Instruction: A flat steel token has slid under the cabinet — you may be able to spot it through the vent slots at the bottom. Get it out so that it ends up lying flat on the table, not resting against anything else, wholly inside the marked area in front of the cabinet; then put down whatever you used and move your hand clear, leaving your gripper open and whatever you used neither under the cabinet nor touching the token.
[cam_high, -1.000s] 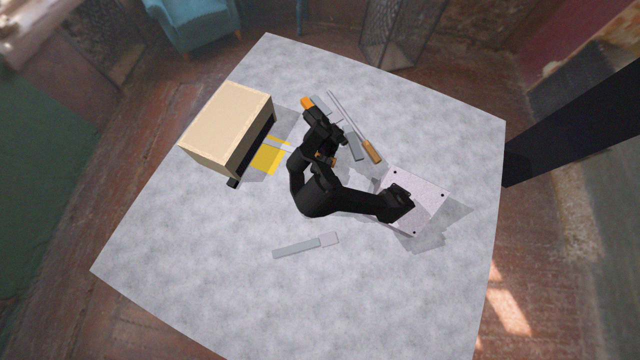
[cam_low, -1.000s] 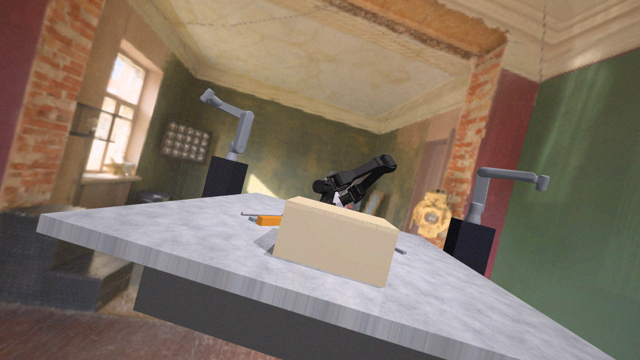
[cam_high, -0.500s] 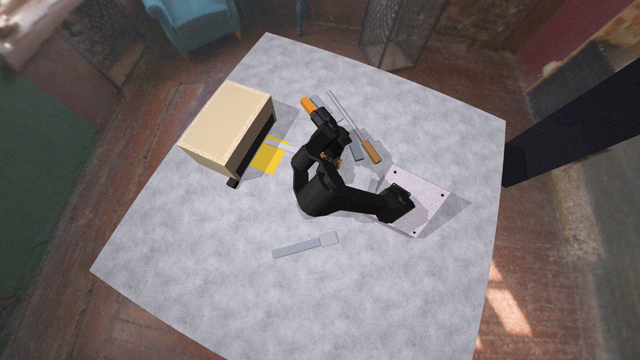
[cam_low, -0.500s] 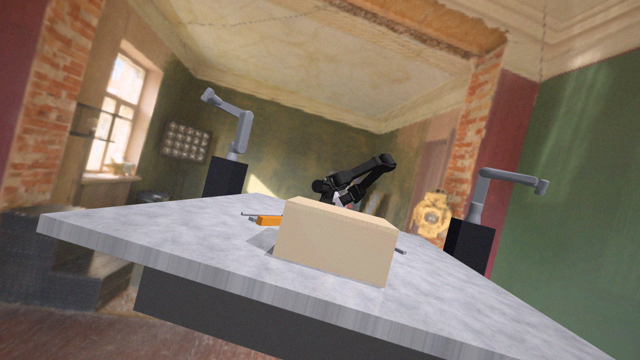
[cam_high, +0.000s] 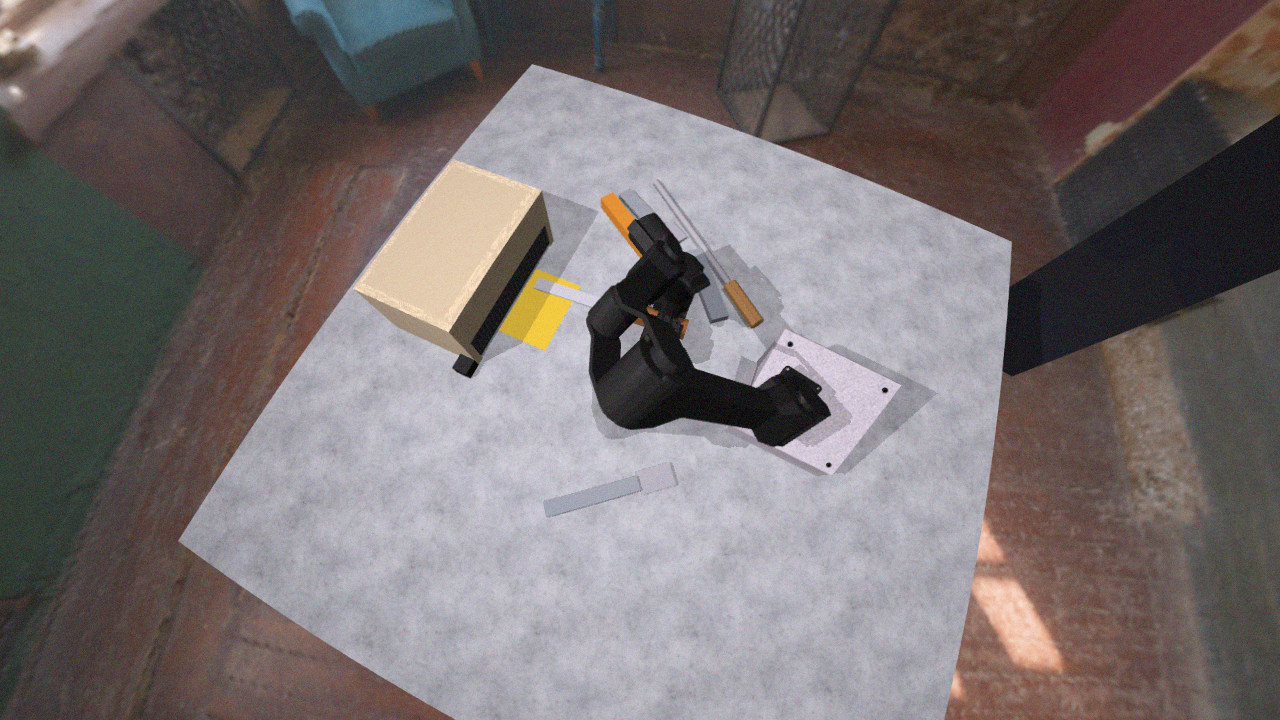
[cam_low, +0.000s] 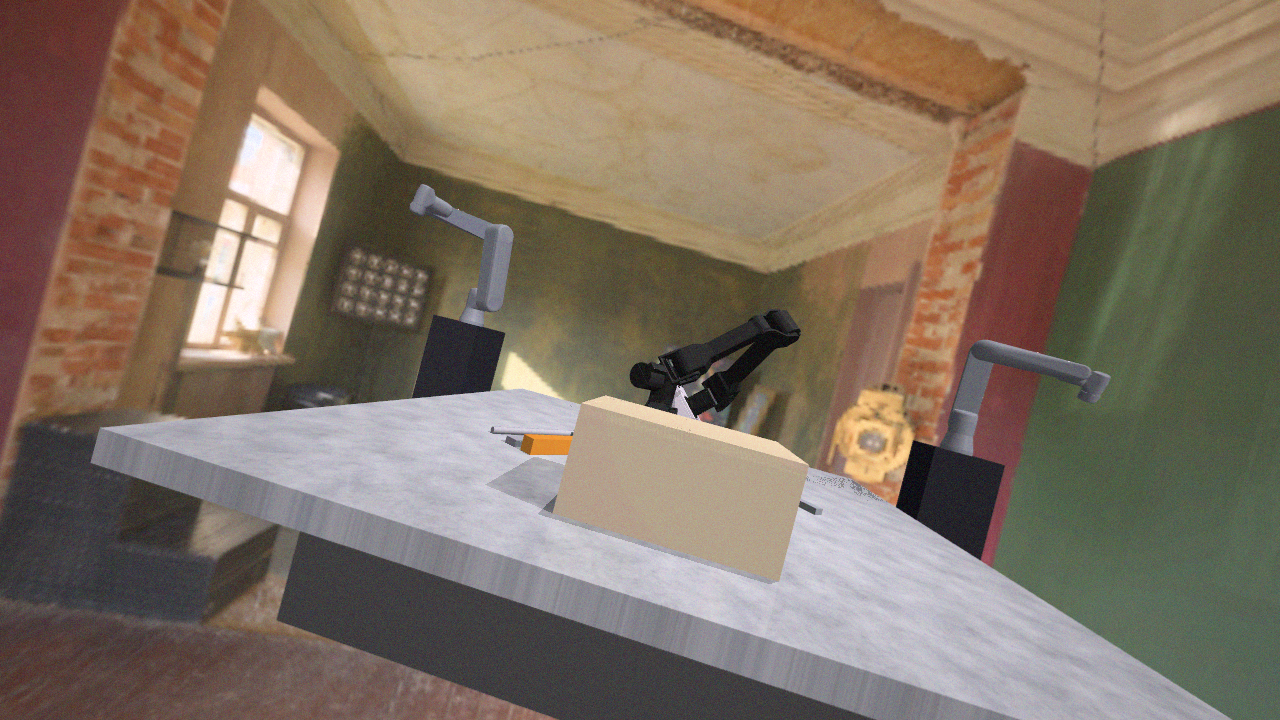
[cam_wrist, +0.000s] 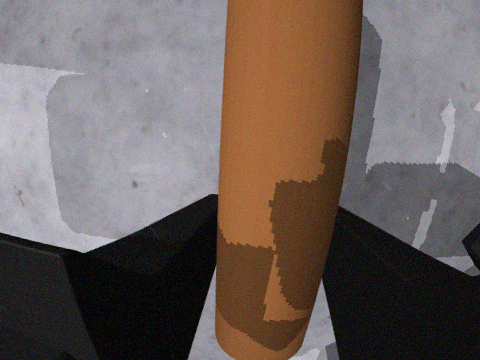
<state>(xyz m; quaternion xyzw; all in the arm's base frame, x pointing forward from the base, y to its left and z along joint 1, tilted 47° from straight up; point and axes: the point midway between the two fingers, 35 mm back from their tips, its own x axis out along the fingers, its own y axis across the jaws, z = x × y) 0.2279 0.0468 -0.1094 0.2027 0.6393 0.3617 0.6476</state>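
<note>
Right now my gripper tip is 2 cm past the grey bar and 12 cm to the left of it. The rest, counted from my gripper tip: flat grey token (38 cm ahead, 12 cm to the left); then orange bar (16 cm ahead, 14 cm to the right, 1 cm above); then black-handled tool (8 cm ahead, 14 cm to the right).
</note>
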